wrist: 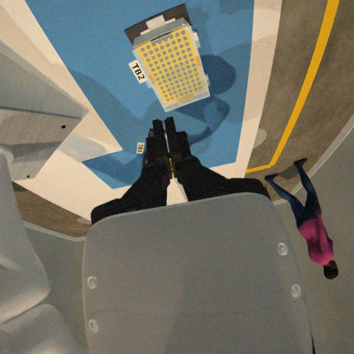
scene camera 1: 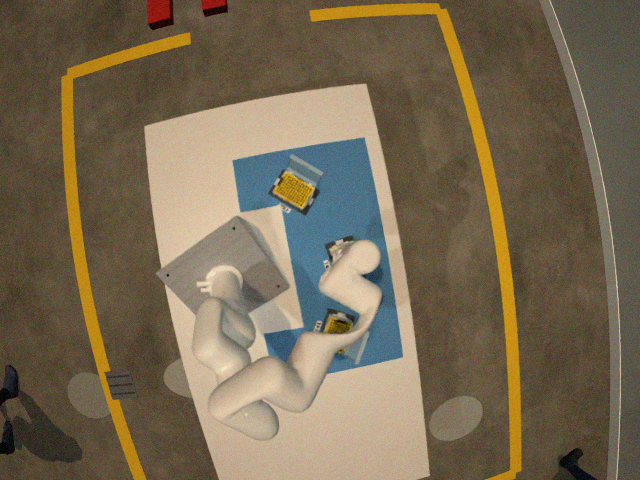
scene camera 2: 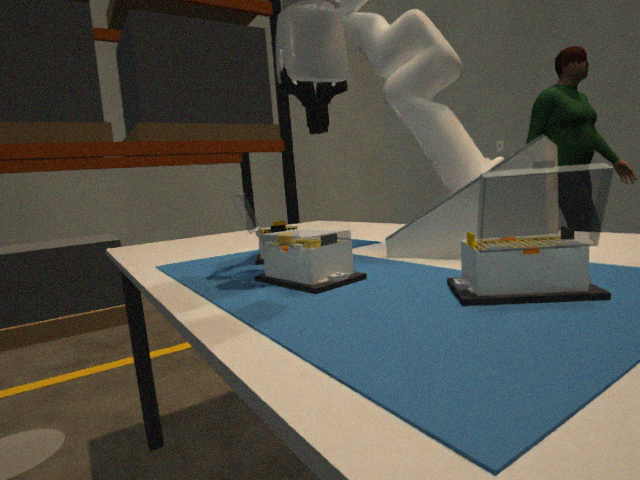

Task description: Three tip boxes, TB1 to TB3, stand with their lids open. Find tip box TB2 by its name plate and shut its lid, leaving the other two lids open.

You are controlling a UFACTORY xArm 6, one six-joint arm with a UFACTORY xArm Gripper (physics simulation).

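Seen in the pictures: gripper, fingertip midpoint: [scene camera 2: 318,132]; arm's base, origin of the base link: [scene camera 1: 224,281] [scene camera 2: 475,188].
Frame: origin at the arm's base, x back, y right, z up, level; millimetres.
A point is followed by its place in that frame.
Observation:
Tip box TB2 [scene camera 1: 336,250] [scene camera 2: 294,263] {y -68, x -452, z -81 mm} [wrist: 172,67] has a readable name plate [wrist: 137,71] in the wrist view. Its clear lid lies down flat over the yellow tip rack. My gripper [scene camera 2: 317,129] {y -60, x -391, z 108 mm} [wrist: 164,131] is shut and empty, raised above box height and apart from TB2; the arm hides it in scene camera 1. The box with plate TB3 [wrist: 140,147] stands beyond TB2; this box [scene camera 1: 338,324] [scene camera 2: 262,250] {y 182, x -420, z -92 mm} has its lid [scene camera 1: 361,347] {y 249, x -436, z 33 mm} [scene camera 2: 242,211] {y 194, x -451, z -8 mm} open. The remaining box [scene camera 1: 294,190] [scene camera 2: 524,271] {y -322, x -281, z -84 mm} has its lid [scene camera 1: 305,169] {y -351, x -294, z -13 mm} [scene camera 2: 522,206] {y -344, x -312, z -9 mm} standing open; its plate is unreadable.
A blue mat [scene camera 1: 343,180] {y -325, x -432, z -118 mm} [scene camera 2: 413,351] {y -352, x -466, z -118 mm} lies under the boxes on the pale table [scene camera 1: 196,160] {y -445, x 113, z -121 mm}. The arm's grey base plate [scene camera 1: 206,248] {y -111, x 35, z 67 mm} stands beside the mat, with a wedge-shaped side. The bent arm [scene camera 1: 315,356] {y 113, x -274, z 501 mm} passes over part of TB3. People stand away from the table.

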